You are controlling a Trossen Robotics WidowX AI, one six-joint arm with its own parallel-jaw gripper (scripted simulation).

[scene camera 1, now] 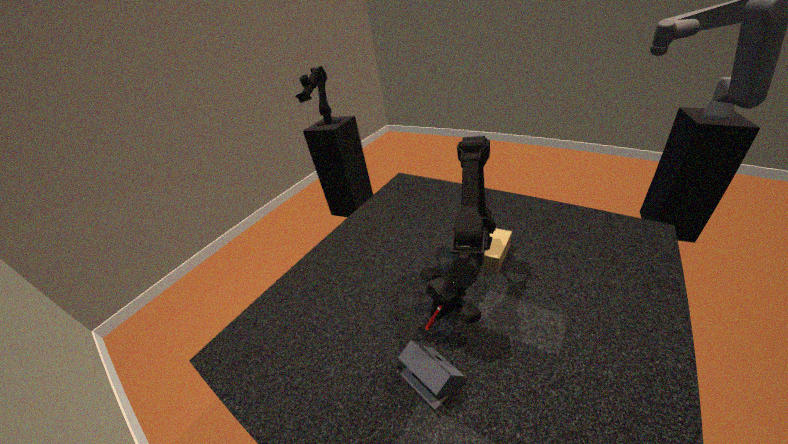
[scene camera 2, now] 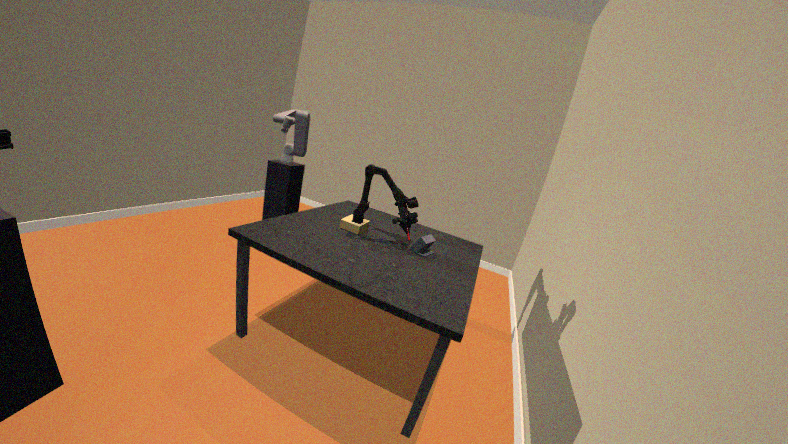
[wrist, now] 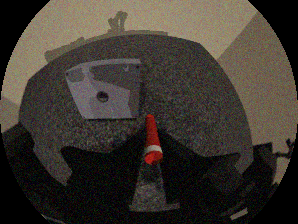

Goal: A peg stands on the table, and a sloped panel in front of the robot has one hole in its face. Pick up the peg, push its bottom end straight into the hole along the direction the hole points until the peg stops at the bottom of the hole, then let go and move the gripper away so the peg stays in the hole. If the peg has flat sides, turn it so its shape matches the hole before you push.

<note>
My gripper [scene camera 1: 433, 317] holds a red peg. Also in view: a grey sloped panel [scene camera 1: 441, 377].
My gripper shows as well in the wrist view [wrist: 151, 131].
</note>
